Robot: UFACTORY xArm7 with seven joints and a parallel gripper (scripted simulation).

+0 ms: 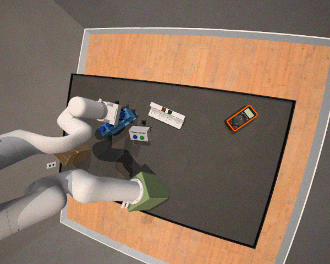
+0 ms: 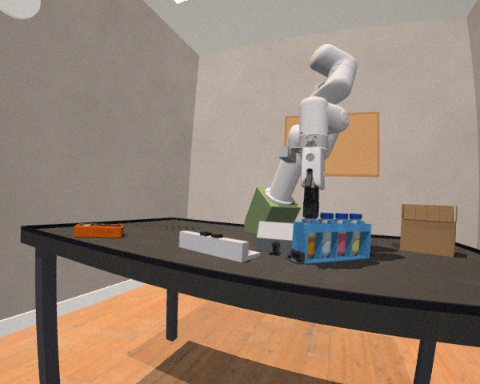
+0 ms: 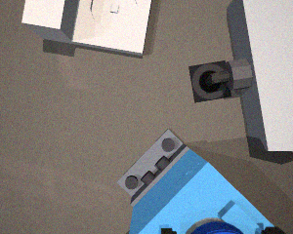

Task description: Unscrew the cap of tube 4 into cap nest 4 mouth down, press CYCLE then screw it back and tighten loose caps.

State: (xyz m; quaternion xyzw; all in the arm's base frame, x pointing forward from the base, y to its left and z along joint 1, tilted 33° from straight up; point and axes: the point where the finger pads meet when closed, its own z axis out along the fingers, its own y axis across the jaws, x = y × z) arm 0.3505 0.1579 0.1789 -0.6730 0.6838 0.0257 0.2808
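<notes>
Now: hand 1 cm above the tube neck. From my hand the other things lie so: blue cycle key 11 cm behind, 10 cm to the right, 6 cm below; blue cap 2 cm below; key housing 8 cm behind, 11 cm to the right, 8 cm below.
</notes>
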